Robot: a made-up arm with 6 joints. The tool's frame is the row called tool.
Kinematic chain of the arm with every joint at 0, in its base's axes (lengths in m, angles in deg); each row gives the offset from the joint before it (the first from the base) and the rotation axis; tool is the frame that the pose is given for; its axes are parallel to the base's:
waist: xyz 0 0 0.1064 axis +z
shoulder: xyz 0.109 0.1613 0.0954 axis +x
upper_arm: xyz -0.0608 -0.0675 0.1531 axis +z
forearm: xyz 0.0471 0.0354 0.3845 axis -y
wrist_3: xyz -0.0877 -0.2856 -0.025 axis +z
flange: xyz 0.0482 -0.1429 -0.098 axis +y
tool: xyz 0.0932 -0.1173 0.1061
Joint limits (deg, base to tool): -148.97..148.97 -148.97..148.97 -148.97..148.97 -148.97..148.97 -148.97..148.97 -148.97..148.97
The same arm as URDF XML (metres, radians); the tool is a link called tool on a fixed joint. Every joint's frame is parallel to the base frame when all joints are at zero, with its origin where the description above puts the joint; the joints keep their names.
<robot name="arm">
<joint name="tool_fixed" type="fixed"><parent link="link6"/><child link="tool"/><origin xyz="0.0932 -0.1173 0.1061" rpy="0 0 0"/></joint>
<joint name="flange" type="revolute"><parent link="link5"/><child link="link6"/><origin xyz="0.0482 -0.1429 -0.098" rpy="0 0 0"/><axis xyz="0 1 0"/><limit lower="-2.6" upper="2.6"/></joint>
<joint name="wrist_3" type="revolute"><parent link="link4"/><child link="link5"/><origin xyz="-0.0877 -0.2856 -0.025" rpy="0 0 0"/><axis xyz="0 0 1"/><limit lower="-2.6" upper="2.6"/></joint>
<joint name="forearm" type="revolute"><parent link="link3"/><child link="link4"/><origin xyz="0.0471 0.0354 0.3845" rpy="0 0 0"/><axis xyz="0 -1 0"/><limit lower="-2.6" upper="2.6"/></joint>
<joint name="upper_arm" type="revolute"><parent link="link2"/><child link="link3"/><origin xyz="-0.0608 -0.0675 0.1531" rpy="0 0 0"/><axis xyz="0 0 1"/><limit lower="-2.6" upper="2.6"/></joint>
<joint name="shoulder" type="revolute"><parent link="link1"/><child link="link2"/><origin xyz="0.109 0.1613 0.0954" rpy="0 0 0"/><axis xyz="1 0 0"/><limit lower="-2.6" upper="2.6"/></joint>
<joint name="waist" type="revolute"><parent link="base_link"/><child link="link1"/><origin xyz="0 0 0.1064" rpy="0 0 0"/><axis xyz="0 0 1"/><limit lower="-2.6" upper="2.6"/></joint>
<link name="base_link"/>
<link name="link1"/>
<link name="link2"/>
<link name="link3"/>
<link name="link4"/>
<link name="link5"/>
<link name="link6"/>
<link name="tool"/>
</robot>

